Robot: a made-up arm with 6 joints. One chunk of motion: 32 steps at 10 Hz.
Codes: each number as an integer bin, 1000 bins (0 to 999) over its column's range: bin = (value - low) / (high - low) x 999, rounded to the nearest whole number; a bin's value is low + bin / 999 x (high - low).
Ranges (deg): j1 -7..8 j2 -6..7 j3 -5..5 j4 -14..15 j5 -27..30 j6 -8..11
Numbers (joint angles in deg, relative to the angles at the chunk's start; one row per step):
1: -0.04 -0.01 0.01 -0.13 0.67 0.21
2: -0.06 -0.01 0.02 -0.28 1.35 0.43
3: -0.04 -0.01 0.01 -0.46 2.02 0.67
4: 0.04 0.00 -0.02 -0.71 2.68 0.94
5: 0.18 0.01 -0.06 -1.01 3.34 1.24
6: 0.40 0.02 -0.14 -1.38 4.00 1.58
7: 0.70 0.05 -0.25 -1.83 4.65 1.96
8: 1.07 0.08 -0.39 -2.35 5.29 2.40
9: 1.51 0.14 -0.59 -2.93 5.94 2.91
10: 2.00 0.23 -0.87 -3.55 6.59 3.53
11: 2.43 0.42 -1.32 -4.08 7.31 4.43
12: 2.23 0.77 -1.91 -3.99 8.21 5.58
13: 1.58 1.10 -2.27 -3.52 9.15 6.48
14: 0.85 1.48 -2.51 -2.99 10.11 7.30
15: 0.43 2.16 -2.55 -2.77 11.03 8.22
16: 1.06 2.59 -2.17 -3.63 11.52 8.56
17: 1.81 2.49 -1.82 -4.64 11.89 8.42
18: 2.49 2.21 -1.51 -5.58 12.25 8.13
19: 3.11 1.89 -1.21 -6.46 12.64 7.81
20: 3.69 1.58 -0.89 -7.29 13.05 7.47
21: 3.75 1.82 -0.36 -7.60 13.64 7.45
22: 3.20 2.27 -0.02 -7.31 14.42 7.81
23: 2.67 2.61 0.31 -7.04 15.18 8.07
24: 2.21 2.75 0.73 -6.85 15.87 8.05
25: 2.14 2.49 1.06 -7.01 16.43 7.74
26: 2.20 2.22 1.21 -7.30 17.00 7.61
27: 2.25 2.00 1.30 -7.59 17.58 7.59
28: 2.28 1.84 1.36 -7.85 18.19 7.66
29: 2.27 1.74 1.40 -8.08 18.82 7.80
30: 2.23 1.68 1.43 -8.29 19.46 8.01
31: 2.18 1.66 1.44 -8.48 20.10 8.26
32: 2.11 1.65 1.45 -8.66 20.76 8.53
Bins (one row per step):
1: 464 460 500 478 485 432
2: 462 460 501 473 497 443
3: 464 460 500 466 509 456
4: 469 461 498 458 520 470
5: 478 462 494 447 532 486
6: 493 463 486 435 543 504
7: 513 465 475 419 555 524
8: 537 467 461 401 566 547
9: 567 472 441 381 577 574
10: 599 479 413 360 589 606
11: 628 493 368 342 601 654
12: 615 520 309 345 617 714
13: 571 546 273 361 634 761
14: 523 575 249 379 650 804
15: 495 627 245 387 667 853
16: 537 660 283 357 675 871
17: 587 652 318 322 682 863
18: 632 631 349 290 688 848
19: 673 606 379 260 695 831
20: 712 582 411 231 702 813
21: 716 601 464 220 712 812
22: 679 636 498 230 726 831
23: 644 662 530 240 739 845
24: 613 672 572 246 751 844
25: 609 652 605 241 761 828
26: 613 632 620 231 771 821
27: 616 615 629 221 781 820
28: 618 602 635 212 792 823
29: 617 595 639 204 803 831
30: 615 590 642 197 814 842
31: 611 589 643 190 825 855
32: 607 588 644 184 837 869

